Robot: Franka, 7 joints.
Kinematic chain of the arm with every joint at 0, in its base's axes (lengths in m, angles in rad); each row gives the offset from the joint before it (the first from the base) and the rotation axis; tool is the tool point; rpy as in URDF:
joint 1: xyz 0 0 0.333 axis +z
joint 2: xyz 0 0 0 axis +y
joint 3: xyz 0 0 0.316 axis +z
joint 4: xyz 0.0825 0 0 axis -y
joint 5: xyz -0.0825 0 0.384 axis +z
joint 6: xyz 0 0 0 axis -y
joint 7: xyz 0.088 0 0 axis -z
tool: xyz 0 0 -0.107 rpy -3.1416 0 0
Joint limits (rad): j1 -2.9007..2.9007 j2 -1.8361..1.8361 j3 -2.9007..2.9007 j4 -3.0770..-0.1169 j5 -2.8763..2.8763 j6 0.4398..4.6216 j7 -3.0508..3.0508
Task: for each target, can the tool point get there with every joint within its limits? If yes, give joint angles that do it. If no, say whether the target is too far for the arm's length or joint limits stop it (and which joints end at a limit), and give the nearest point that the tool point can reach.
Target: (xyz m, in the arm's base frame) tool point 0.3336 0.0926 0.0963
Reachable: yes | joints 2.2573 -0.9042 -2.0774 -2.7576 0.7638 3.5348 0.0691
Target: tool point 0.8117 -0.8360 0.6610
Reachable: no: too far | nearest point 0.5753 -0.5925 0.5655 | short by 0.353 m
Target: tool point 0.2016 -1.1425 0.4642
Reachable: no: too far | nearest point 0.1481 -0.8395 0.4294 | short by 0.310 m
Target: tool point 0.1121 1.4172 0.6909
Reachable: no: too far | nearest point 0.0656 0.8293 0.5424 | short by 0.608 m
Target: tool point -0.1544 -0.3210 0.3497
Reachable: yes | joints -1.1216 -0.4890 -1.1513 -2.6070 0.8066 1.6372 2.0601
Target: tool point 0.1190 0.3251 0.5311
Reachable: yes | joints 0.7076 -0.7621 0.7012 -2.7615 1.0801 3.4041 -1.1836
